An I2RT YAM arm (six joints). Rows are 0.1 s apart.
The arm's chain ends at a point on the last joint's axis. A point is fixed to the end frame.
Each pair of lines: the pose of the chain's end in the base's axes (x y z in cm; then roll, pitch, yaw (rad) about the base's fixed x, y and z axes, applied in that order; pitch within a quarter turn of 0, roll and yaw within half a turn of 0), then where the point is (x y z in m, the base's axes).
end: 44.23 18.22 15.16 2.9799 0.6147 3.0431
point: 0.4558 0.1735 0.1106
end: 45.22 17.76 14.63 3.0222 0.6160 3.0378
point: 0.4653 0.1671 0.1056
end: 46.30 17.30 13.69 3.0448 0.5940 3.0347
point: 0.4749 0.1616 0.0961
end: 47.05 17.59 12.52 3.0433 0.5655 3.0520
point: 0.4815 0.1649 0.0840
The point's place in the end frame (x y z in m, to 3 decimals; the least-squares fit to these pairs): 0.012 -0.014 0.040
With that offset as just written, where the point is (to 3 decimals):
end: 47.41 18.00 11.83 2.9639 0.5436 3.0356
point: 0.485 0.172 0.076
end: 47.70 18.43 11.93 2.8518 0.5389 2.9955
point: 0.488 0.181 0.077
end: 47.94 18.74 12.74 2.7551 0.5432 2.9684
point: 0.491 0.187 0.085
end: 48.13 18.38 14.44 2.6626 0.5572 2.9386
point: 0.494 0.187 0.102
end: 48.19 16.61 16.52 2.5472 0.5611 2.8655
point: 0.496 0.173 0.124
